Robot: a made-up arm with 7 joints.
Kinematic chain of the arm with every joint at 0, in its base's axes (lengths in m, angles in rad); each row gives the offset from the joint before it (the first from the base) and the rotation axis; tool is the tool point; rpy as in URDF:
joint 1: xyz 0 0 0 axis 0.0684 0.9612 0.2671
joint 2: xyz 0 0.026 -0.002 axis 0.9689 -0.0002 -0.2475
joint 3: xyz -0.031 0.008 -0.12 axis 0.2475 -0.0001 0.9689
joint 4: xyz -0.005 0 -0.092 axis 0.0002 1 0
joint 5: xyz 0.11 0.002 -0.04 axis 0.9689 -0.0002 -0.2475
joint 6: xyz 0.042 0 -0.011 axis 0.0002 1 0
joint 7: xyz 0.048 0 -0.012 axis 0.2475 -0.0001 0.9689
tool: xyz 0 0 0 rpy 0 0.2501 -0.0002
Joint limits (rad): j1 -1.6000..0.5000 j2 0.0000..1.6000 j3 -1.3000..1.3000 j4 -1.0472..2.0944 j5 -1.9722..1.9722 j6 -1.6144..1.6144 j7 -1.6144..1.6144
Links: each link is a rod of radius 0.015 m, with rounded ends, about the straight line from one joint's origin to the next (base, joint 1, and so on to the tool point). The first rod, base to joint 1, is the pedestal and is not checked.
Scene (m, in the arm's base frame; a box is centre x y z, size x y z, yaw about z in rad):
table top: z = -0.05
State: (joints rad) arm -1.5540 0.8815 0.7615 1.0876 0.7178 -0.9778 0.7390
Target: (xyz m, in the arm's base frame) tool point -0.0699 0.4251 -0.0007
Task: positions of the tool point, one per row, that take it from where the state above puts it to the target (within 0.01 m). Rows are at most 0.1 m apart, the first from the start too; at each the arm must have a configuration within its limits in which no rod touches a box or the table.
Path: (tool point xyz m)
1: 0.2957 0.3079 0.0573
2: 0.2532 0.3617 0.0178
3: 0.1858 0.4083 0.0060
4: 0.1118 0.4349 0.0343
5: 0.0519 0.4461 0.0161
6: -0.0103 0.4427 0.0042
7: -0.0699 0.4251 -0.0007

